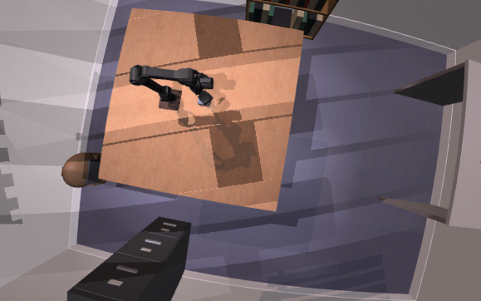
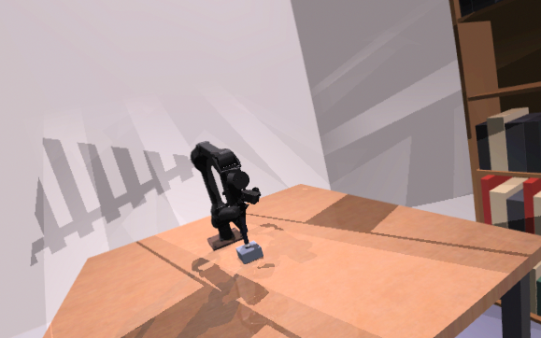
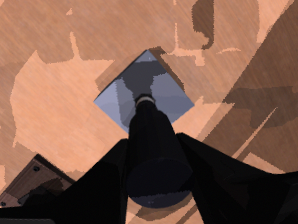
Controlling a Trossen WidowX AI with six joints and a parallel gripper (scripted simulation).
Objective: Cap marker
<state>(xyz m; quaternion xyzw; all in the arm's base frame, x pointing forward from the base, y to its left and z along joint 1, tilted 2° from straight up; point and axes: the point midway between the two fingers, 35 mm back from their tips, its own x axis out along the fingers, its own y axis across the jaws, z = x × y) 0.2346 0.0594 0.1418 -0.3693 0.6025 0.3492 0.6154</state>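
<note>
The blue-grey holder block is 10 cm below my gripper tip. From my gripper tip the other things lie so: dark marker cap 1 cm above.
</note>
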